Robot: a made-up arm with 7 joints.
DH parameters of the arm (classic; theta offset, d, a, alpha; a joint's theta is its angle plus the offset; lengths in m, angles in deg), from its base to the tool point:
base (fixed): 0 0.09 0 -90
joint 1: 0 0.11 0.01 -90
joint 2: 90 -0.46 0.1 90
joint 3: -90 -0.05 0.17 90
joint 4: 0 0.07 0.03 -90
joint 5: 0 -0.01 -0.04 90
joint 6: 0 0.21 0.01 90
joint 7: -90 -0.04 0.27 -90
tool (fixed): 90 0.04 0 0
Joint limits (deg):
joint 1: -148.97..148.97
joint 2: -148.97..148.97
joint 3: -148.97..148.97
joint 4: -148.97..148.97
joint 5: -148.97..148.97
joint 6: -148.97..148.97
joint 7: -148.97..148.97
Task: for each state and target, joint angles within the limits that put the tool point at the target. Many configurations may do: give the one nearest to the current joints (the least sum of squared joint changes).
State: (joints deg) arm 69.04 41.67 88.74 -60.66 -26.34 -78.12 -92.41
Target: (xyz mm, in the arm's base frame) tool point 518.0 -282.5 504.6
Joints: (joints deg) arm 70.34 50.25 88.79 -57.46 -28.21 -75.95 -82.72
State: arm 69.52 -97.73 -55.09 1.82 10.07 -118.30 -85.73
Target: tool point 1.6 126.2 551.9
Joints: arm 48.52 -108.06 -72.06 -3.82 3.97 -123.20 -100.25
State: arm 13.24 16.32 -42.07 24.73 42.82 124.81 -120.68
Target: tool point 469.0 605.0 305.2
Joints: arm 41.43 29.28 -57.17 31.06 39.89 123.89 -135.80
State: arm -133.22 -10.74 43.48 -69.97 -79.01 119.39 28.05
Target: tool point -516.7 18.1 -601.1
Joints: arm -148.97 -15.72 5.17 -82.47 -69.26 88.88 52.26
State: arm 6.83 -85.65 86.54 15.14 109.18 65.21 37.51
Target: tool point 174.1 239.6 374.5
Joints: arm -0.57 -93.11 115.62 23.28 121.60 32.69 61.08
